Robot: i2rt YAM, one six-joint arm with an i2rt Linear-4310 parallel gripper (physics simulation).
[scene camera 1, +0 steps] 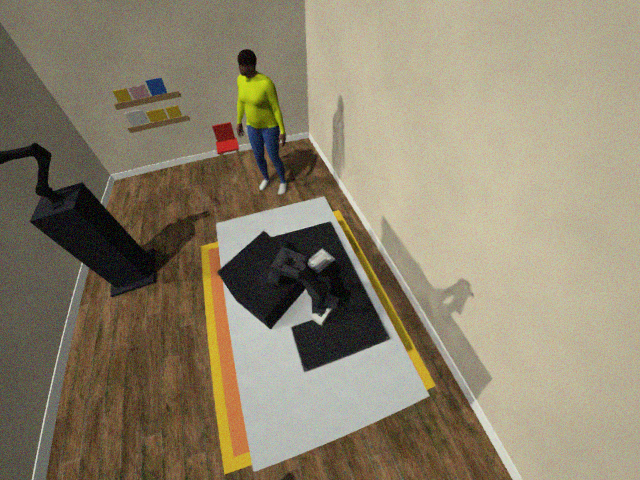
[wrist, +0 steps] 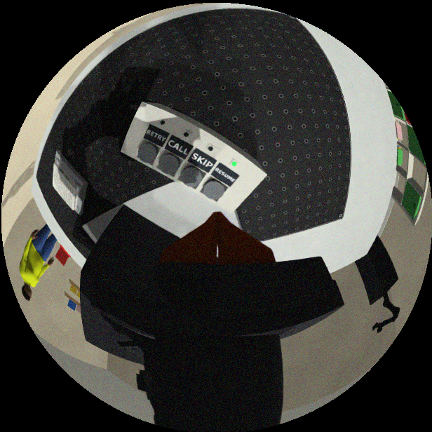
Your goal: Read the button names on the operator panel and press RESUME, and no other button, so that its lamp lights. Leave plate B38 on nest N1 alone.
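Pixels of known places: gripper, between the fingertips: (scene camera 1: pixel 317 309); arm's base, origin of its link: (scene camera 1: pixel 266 278).
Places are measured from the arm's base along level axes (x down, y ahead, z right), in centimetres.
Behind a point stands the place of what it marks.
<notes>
The operator panel (wrist: pixel 248 182) is a pale box with a row of round grey buttons under black labels. In the wrist view the labels read RETRY, CALL, SKIP and RESUME from left to right. The RESUME button (wrist: pixel 214 189) is at the right end, and the lamp (wrist: pixel 234 163) above its label glows green. The other three lamps are dark. My gripper (wrist: pixel 217 217) is shut and empty; its tips show just below the RESUME button, apart from it. In the scene view the arm hides much of the panel (scene camera 1: pixel 321 316) @[x 17.8, y 21.2, z 24.5 cm]. Plate B38 and nest N1 cannot be made out for certain.
A white box-like object (scene camera 1: pixel 321 259) @[x 21.4, y 37.5, z -12.4 cm] (wrist: pixel 68 185) stands on the black perforated board (scene camera 1: pixel 341 341) @[x 23.1, y 26.3, z 40.2 cm] (wrist: pixel 300 125). A large black block (scene camera 1: pixel 258 279) @[x -1.4, y -4.1, z -0.4 cm] stands beside the arm on the pale table (scene camera 1: pixel 330 408) @[x 24.4, y 7.3, z 67.0 cm]. A person (scene camera 1: pixel 261 103) (wrist: pixel 32 262) stands beyond the table. Another black arm on a pedestal (scene camera 1: pixel 93 242) stands left.
</notes>
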